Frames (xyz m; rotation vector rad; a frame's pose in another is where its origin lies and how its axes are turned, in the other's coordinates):
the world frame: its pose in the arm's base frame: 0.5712 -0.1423 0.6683 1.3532 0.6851 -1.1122
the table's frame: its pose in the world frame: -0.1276 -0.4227 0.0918 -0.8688 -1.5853 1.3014
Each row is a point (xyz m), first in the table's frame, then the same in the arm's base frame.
Working: the table's frame: its pose in the arm's base frame: 0.1222 -0.1470 0.6265 -0.2081 -0.7944 -0.3515

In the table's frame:
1: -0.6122 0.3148 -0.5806
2: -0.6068 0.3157 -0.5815
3: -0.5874 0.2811 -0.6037
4: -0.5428 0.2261 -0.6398
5: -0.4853 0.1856 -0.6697
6: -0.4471 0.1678 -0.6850
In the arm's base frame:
1: 0.2293 0.1024 -0.2322
2: 0.2337 0.1017 -0.2289
3: 0.2476 0.0584 -0.2282
4: 0.2791 -0.0138 -0.2177
5: 0.3205 -0.0736 -0.1943
6: 0.3485 -0.1036 -0.1761

